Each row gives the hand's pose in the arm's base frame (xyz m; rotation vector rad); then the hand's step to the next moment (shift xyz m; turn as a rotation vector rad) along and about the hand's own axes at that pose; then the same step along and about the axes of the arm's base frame.
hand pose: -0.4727 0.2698 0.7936 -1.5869 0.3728 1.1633
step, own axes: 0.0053 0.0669 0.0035 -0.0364 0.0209 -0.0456
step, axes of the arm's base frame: -0.0485 -0.0200 -0.0420 -0.0105 -0.0591 0.0153
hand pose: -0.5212 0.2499 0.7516 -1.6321 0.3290 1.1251
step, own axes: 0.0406 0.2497 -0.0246 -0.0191 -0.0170 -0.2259
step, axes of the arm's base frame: -0.1407 -0.1049 -0.1839 0.1149 -0.1951 0.0205
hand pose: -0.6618 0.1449 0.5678 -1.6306 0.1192 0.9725
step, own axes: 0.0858 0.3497 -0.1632 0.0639 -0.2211 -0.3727
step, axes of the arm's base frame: -0.0532 -0.2158 -0.3269 0.3584 -0.2207 0.1211
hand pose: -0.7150 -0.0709 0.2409 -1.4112 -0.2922 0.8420
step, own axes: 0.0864 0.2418 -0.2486 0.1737 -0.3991 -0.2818
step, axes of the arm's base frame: 0.1370 -0.1432 -0.2974 0.4359 -0.0686 0.2723
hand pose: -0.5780 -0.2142 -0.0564 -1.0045 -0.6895 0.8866
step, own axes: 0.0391 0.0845 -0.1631 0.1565 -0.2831 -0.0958
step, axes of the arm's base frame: 0.1276 -0.0113 -0.1373 0.2394 0.0234 0.2365
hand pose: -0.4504 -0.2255 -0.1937 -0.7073 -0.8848 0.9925
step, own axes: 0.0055 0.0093 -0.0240 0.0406 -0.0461 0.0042
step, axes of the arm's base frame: 0.0188 0.0061 -0.0174 0.0257 0.0198 0.0523
